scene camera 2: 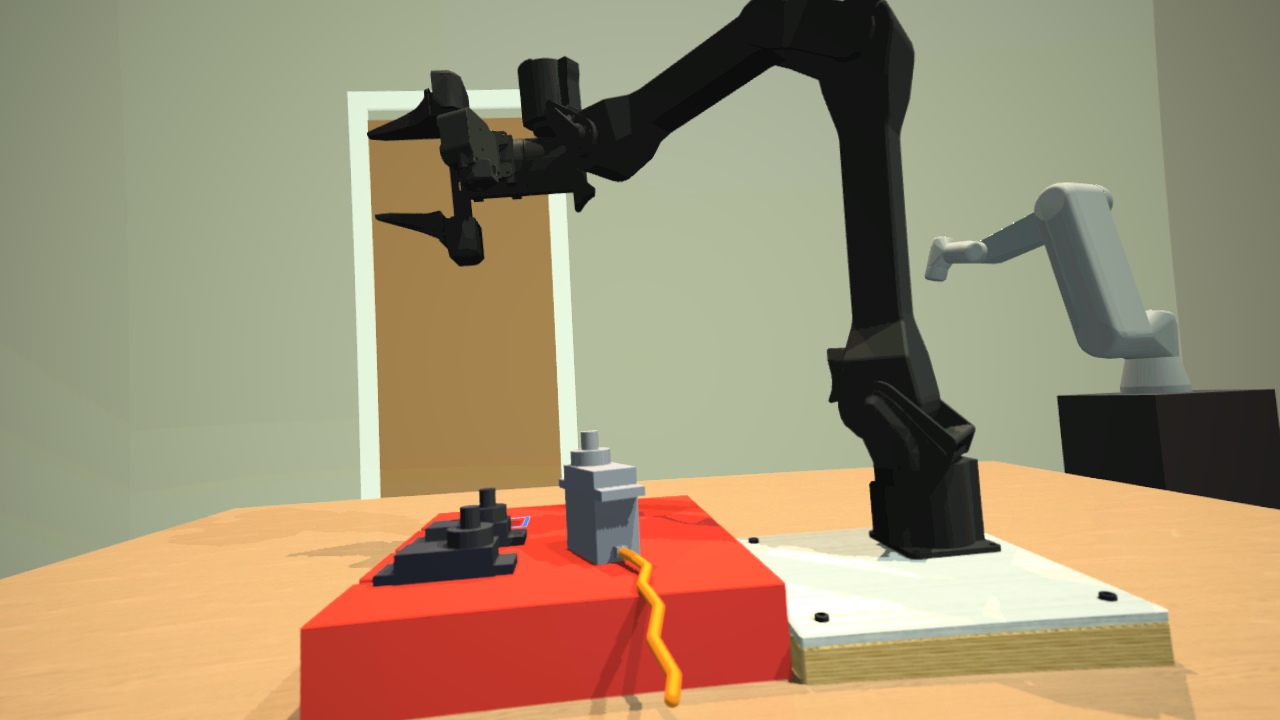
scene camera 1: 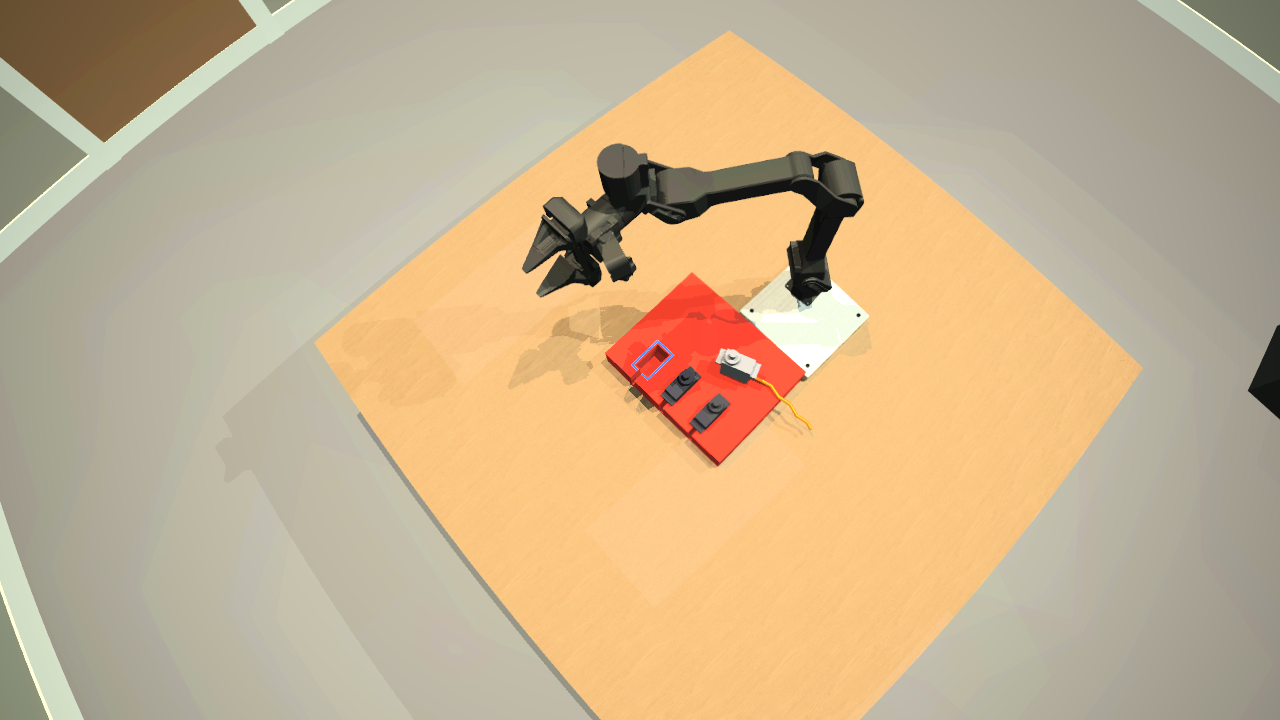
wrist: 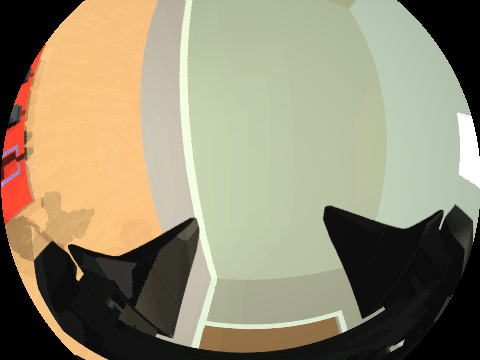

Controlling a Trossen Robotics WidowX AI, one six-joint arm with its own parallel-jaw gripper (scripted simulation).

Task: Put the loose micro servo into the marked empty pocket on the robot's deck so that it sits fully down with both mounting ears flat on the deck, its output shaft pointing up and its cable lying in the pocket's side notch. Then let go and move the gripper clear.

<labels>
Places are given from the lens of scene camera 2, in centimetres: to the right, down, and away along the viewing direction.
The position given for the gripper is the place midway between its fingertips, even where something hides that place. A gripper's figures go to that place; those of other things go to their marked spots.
gripper [scene camera 2: 372,176]: -27, -19, 65
grey micro servo [scene camera 2: 601,497]: -2, 8, 38
</labels>
